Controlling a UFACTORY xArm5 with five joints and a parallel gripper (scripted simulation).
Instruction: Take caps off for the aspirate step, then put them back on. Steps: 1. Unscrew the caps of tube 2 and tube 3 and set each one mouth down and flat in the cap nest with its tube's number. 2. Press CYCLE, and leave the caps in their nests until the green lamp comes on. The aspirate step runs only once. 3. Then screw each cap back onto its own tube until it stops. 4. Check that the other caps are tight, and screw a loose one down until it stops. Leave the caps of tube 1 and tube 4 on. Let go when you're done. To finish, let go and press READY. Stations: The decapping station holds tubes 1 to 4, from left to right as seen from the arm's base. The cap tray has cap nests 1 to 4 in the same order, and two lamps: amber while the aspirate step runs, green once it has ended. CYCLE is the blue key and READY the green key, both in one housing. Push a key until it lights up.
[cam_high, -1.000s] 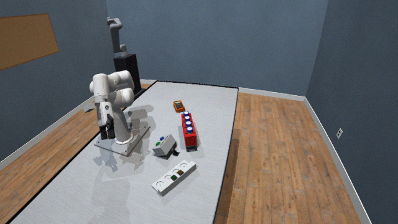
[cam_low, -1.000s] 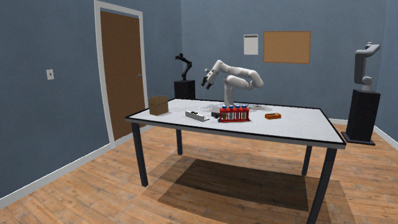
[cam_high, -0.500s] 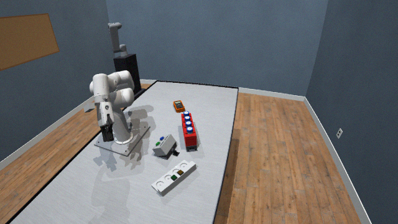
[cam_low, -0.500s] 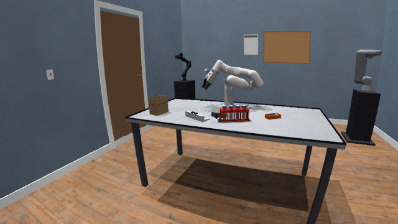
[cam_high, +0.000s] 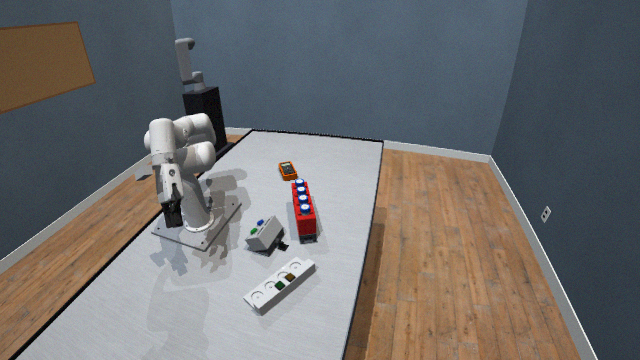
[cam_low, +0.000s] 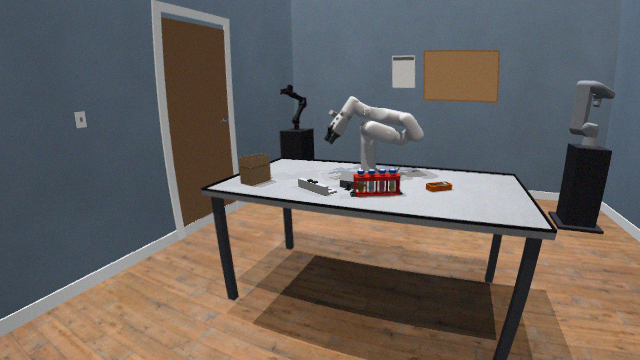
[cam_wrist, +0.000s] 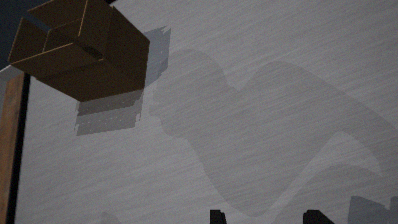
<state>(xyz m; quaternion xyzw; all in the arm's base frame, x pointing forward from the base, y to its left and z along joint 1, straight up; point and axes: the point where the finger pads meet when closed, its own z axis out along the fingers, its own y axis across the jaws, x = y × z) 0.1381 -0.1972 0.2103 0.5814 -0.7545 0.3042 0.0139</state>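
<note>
Now: the blue-rimmed cap 390 mm to the left of my hand, 230 mm ahead of it and 110 mm below it. The rest, counted from my hand: grey key housing (210 mm to the left, 170 mm below, 150 mm ahead); then blue key (230 mm to the left, 160 mm below, 140 mm ahead); then green key (190 mm to the left, 160 mm below, 130 mm ahead).
</note>
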